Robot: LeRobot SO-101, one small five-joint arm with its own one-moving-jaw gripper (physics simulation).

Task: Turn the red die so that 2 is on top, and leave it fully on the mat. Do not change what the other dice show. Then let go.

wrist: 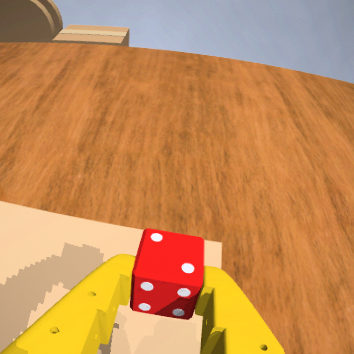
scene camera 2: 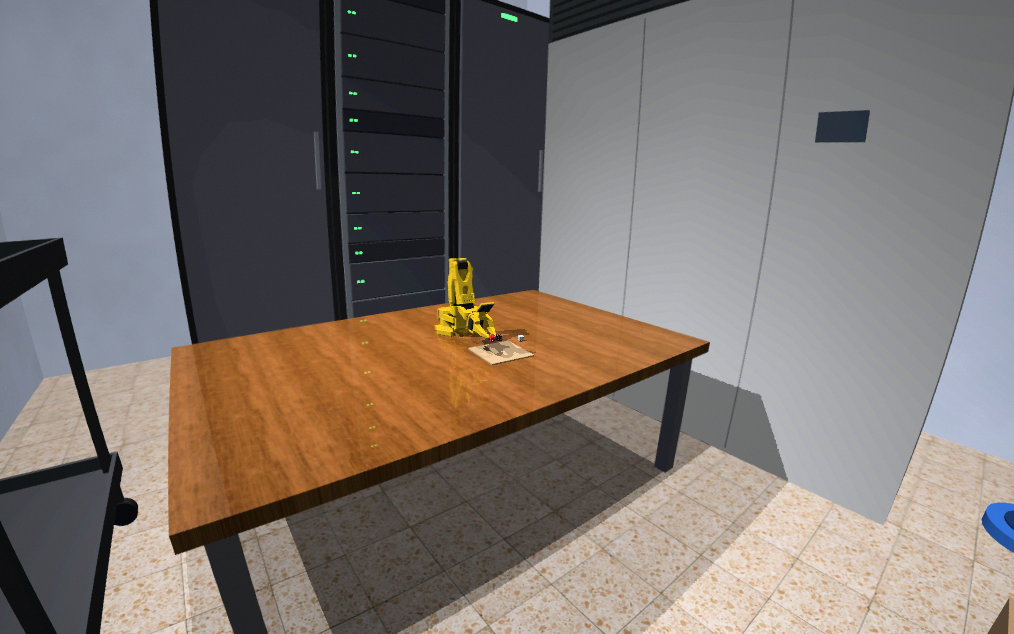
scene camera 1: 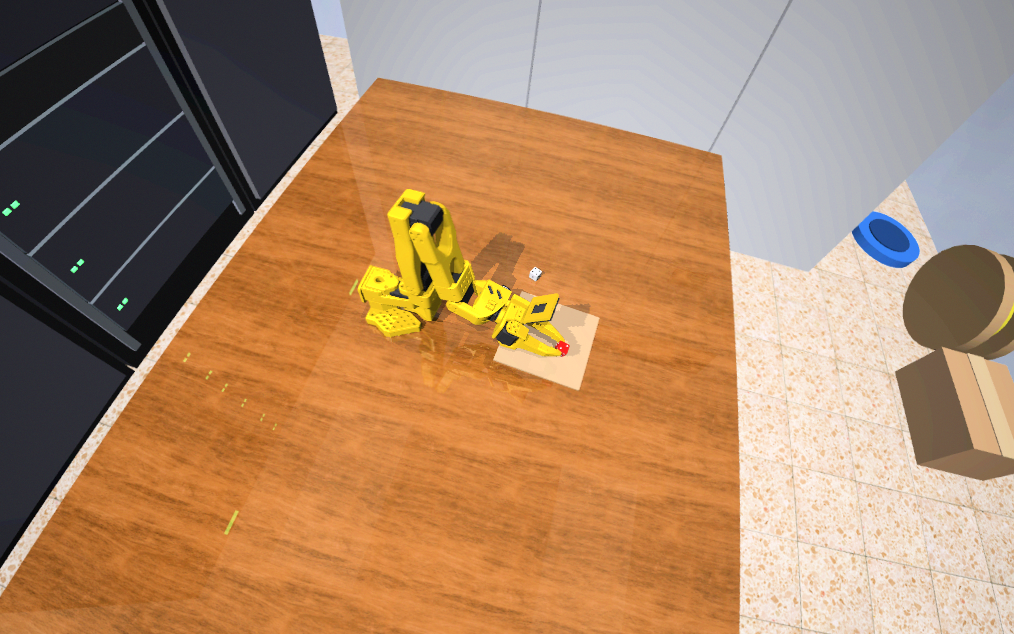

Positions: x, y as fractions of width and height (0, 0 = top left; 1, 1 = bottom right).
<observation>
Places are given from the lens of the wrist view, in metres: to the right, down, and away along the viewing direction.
red die (wrist: 0.47, 0.79): 0.00, 0.02, 0.06
square mat (wrist: 0.15, 0.71): -0.06, 0.04, 0.13
The marked spots on the red die and the square mat are 0.09 m apart.
</observation>
